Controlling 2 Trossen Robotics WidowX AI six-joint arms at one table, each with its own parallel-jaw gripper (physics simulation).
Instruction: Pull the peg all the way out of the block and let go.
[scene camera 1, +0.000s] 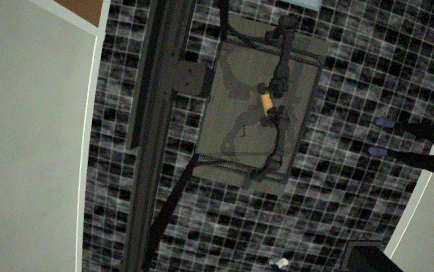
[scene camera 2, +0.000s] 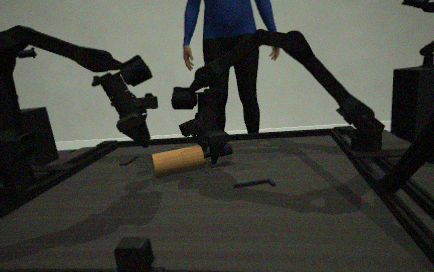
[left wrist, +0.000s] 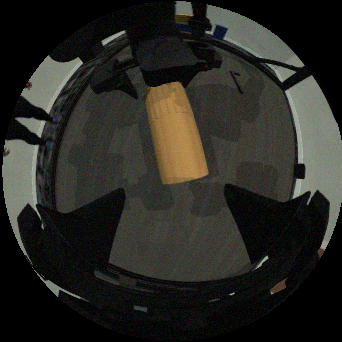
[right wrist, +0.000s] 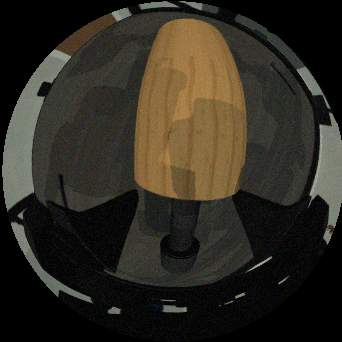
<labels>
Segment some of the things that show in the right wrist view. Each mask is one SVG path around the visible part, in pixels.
My right gripper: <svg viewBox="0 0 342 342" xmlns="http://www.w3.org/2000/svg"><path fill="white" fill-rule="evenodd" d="M22 212L25 237L42 269L69 288L119 308L120 313L107 313L106 310L93 303L72 296L59 289L58 297L64 303L89 320L122 334L158 341L188 341L217 336L245 326L274 309L292 294L320 259L316 249L320 245L328 223L329 205L318 194L311 201L311 195L308 195L290 205L282 205L238 189L236 193L232 194L232 200L247 235L255 264L270 256L272 258L247 272L225 280L179 287L137 283L103 271L105 269L113 273L116 272L120 254L135 214L138 202L137 189L131 189L83 211L69 209L51 200L46 200L46 207L36 198ZM148 303L186 307L186 311L157 311L157 309L148 308ZM244 292L244 295L232 299L232 302L219 306L218 301Z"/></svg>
A wooden block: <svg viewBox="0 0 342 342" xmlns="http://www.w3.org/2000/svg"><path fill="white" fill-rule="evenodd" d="M174 19L166 22L159 28L144 69L135 121L134 179L144 189L163 196L188 200L224 198L236 193L240 188L245 160L246 110L239 73L225 39L215 26L194 18Z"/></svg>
A dark peg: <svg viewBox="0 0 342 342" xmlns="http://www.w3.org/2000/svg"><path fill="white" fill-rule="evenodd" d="M171 197L169 234L166 234L160 240L160 263L168 272L184 273L193 266L200 247L199 241L193 236L200 200Z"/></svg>
</labels>
